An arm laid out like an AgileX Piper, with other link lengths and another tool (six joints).
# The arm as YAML. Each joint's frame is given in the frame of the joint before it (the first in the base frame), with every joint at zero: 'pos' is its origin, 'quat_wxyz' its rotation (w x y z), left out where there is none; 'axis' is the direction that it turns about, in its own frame. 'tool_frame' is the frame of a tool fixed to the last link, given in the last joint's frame.
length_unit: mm
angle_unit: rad
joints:
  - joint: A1
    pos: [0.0, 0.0, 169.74]
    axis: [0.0, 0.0, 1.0]
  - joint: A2
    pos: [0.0, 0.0, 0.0]
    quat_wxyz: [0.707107, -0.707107, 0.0, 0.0]
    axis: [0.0, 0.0, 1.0]
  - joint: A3
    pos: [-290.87, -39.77, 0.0]
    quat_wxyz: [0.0, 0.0, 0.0, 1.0]
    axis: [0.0, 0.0, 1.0]
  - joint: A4
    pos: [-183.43, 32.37, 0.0]
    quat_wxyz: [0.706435, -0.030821, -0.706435, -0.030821]
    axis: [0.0, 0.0, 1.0]
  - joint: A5
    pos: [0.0, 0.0, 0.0]
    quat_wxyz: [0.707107, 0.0, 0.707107, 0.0]
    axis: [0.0, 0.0, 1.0]
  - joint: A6
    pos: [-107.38, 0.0, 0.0]
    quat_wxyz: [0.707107, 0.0, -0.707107, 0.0]
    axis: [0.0, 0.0, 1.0]
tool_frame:
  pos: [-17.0, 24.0, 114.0]
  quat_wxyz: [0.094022, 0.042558, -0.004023, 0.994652]
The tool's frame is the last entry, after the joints.
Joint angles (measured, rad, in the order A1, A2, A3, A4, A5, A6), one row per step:
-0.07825 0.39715 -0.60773 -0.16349 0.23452 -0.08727
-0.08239 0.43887 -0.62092 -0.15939 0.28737 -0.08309
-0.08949 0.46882 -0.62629 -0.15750 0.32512 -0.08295
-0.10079 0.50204 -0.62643 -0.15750 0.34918 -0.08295
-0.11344 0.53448 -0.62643 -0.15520 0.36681 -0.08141
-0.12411 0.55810 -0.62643 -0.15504 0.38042 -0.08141
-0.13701 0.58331 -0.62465 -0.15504 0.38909 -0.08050
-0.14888 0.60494 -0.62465 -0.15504 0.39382 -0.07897
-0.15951 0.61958 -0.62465 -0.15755 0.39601 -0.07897
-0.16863 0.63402 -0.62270 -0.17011 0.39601 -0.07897
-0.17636 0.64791 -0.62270 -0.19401 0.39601 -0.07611
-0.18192 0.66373 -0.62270 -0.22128 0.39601 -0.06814
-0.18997 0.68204 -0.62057 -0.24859 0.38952 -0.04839
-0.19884 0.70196 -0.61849 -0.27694 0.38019 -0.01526
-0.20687 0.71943 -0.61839 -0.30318 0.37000 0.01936
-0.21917 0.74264 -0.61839 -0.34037 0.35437 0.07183
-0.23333 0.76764 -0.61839 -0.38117 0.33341 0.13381
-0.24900 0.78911 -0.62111 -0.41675 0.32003 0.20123
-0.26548 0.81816 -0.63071 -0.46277 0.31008 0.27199
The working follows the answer.
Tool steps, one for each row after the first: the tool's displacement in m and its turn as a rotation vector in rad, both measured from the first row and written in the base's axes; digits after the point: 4 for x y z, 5 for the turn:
0.0106 -0.0033 -0.0125 0.01692 0.07942 -0.01104
0.0176 -0.0062 -0.0232 0.02585 0.14069 -0.02360
0.0248 -0.0096 -0.0338 0.03249 0.19707 -0.03885
0.0312 -0.0129 -0.0432 0.04263 0.24604 -0.05383
0.0354 -0.0157 -0.0503 0.04811 0.28265 -0.06670
0.0397 -0.0189 -0.0574 0.05467 0.31756 -0.08114
0.0432 -0.0218 -0.0624 0.06096 0.34315 -0.09396
0.0454 -0.0244 -0.0656 0.06227 0.35981 -0.10561
0.0475 -0.0273 -0.0688 0.05361 0.37718 -0.11803
0.0493 -0.0306 -0.0708 0.03633 0.39290 -0.13218
0.0515 -0.0339 -0.0732 0.02055 0.41006 -0.14538
0.0542 -0.0378 -0.0757 0.01617 0.42327 -0.16092
0.0571 -0.0422 -0.0780 0.02361 0.43265 -0.17828
0.0596 -0.0461 -0.0790 0.03363 0.43603 -0.19393
0.0630 -0.0517 -0.0798 0.05076 0.43693 -0.21624
0.0667 -0.0576 -0.0801 0.07307 0.43248 -0.23927
0.0692 -0.0639 -0.0804 0.10647 0.42631 -0.26518
0.0728 -0.0714 -0.0800 0.13329 0.42349 -0.29422

Tool pose at each row, in the base's axes (x y z in m, rotation vector in rad; rounded; the steps above come from the unrounded poses):
0.1364 -0.0298 0.4309 -1.48509 0.98705 -1.56871
0.1470 -0.0331 0.4185 -1.54288 1.05273 -1.51549
0.1540 -0.0360 0.4077 -1.58840 1.10410 -1.47826
0.1612 -0.0393 0.3971 -1.62984 1.15360 -1.44617
0.1676 -0.0427 0.3877 -1.66166 1.20083 -1.41512
0.1718 -0.0455 0.3806 -1.68622 1.23634 -1.39381
0.1761 -0.0487 0.3735 -1.70777 1.27304 -1.37335
0.1796 -0.0516 0.3685 -1.72164 1.30295 -1.35837
0.1818 -0.0542 0.3653 -1.73178 1.32387 -1.35268
0.1839 -0.0570 0.3621 -1.74996 1.33989 -1.35407
0.1857 -0.0603 0.3601 -1.77292 1.35141 -1.36407
0.1879 -0.0637 0.3577 -1.79629 1.36373 -1.37110
0.1906 -0.0676 0.3552 -1.80669 1.38325 -1.37434
0.1934 -0.0719 0.3529 -1.80385 1.40982 -1.37302
0.1960 -0.0759 0.3519 -1.79416 1.43303 -1.37329
0.1994 -0.0814 0.3511 -1.77442 1.46561 -1.37450
0.2031 -0.0873 0.3508 -1.74541 1.49884 -1.37627
0.2056 -0.0936 0.3506 -1.70472 1.54005 -1.37238
0.2092 -0.1011 0.3509 -1.67062 1.58189 -1.37231

